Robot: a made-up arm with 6 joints.
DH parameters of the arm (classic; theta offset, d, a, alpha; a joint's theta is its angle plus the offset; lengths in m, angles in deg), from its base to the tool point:
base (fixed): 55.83 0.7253 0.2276 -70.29
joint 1: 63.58 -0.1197 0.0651 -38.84
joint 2: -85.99 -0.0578 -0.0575 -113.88
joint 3: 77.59 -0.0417 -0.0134 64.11
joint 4: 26.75 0.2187 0.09 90
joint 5: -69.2 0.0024 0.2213 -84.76
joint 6: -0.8 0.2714 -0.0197 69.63
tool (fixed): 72.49 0.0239 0 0
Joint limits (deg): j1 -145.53..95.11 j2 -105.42..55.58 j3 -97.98..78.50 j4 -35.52..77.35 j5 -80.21..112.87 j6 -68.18..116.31
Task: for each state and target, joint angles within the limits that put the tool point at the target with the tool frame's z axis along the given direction. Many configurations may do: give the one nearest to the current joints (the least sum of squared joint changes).
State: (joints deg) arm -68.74 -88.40 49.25 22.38 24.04 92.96
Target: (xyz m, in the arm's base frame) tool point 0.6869 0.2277 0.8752 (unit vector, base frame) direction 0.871 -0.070 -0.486
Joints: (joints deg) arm -54.63 -67.33 27.11 33.53 3.30 46.50
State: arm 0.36 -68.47 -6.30 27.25 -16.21 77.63
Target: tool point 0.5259 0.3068 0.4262 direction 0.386 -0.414 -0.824
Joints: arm 7.94 -68.57 -0.59 42.82 -22.03 74.54
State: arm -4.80 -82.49 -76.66 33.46 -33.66 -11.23
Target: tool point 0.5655 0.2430 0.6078 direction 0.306 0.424 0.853
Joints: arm -39.72 -49.47 -52.65 77.35 -43.51 -47.61
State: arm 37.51 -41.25 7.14 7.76 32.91 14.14
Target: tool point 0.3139 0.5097 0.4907 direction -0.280 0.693 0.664
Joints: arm 50.73 9.38 -27.70 -29.34 10.91 3.54
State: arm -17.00 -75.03 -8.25 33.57 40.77 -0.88
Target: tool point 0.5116 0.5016 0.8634 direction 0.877 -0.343 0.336
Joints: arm -2.09 -82.55 -12.04 55.17 31.76 11.76
